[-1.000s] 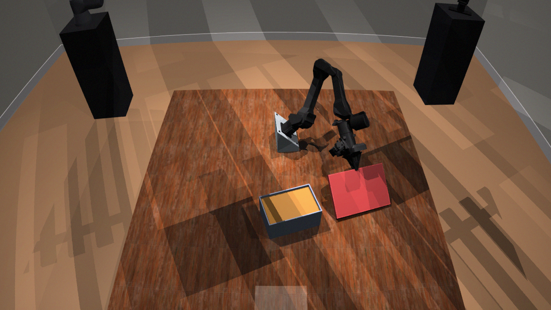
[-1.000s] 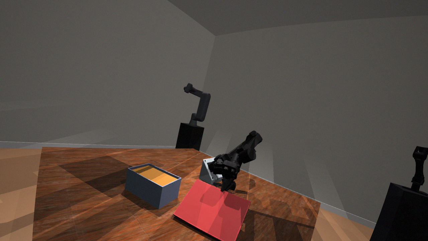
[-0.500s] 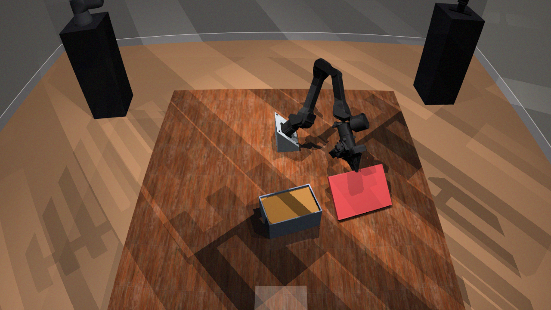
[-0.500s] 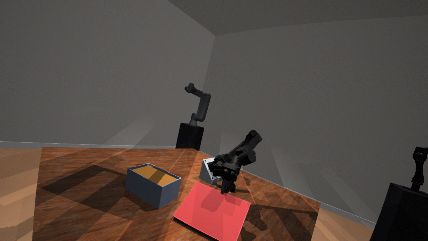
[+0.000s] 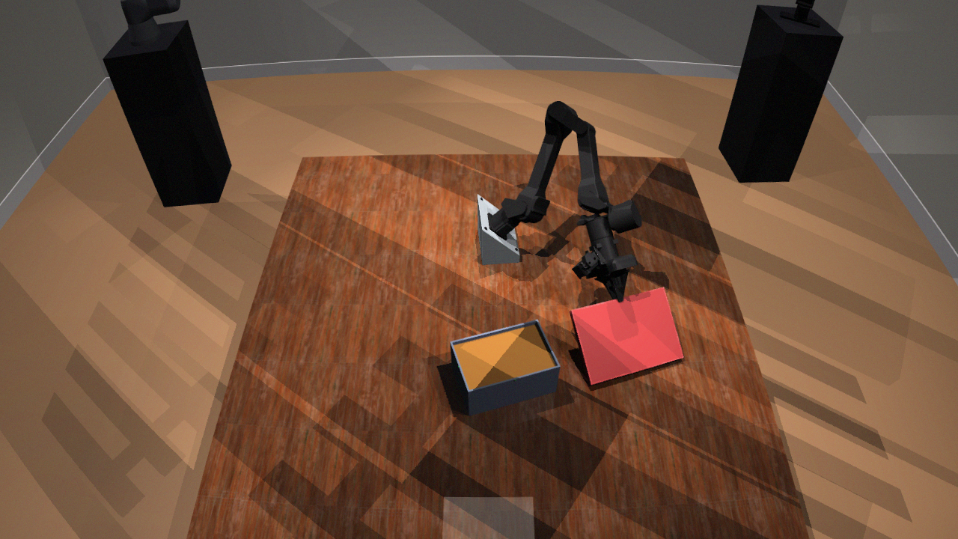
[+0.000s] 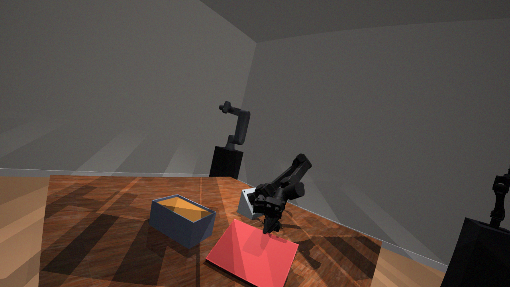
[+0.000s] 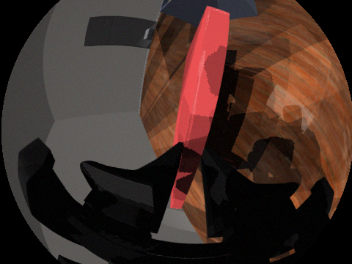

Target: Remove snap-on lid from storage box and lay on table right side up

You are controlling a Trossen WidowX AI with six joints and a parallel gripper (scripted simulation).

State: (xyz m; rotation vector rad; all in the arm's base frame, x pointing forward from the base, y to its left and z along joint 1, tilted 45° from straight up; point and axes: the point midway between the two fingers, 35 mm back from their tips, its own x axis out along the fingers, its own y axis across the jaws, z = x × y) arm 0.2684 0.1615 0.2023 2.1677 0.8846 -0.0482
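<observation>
Now: the red lid 7 cm ahead of my gripper tip, 1 cm to the left of it and 4 cm below it. The rest, counted from my gripper tip: storage box: 13 cm ahead, 29 cm to the right, 4 cm below.
</observation>
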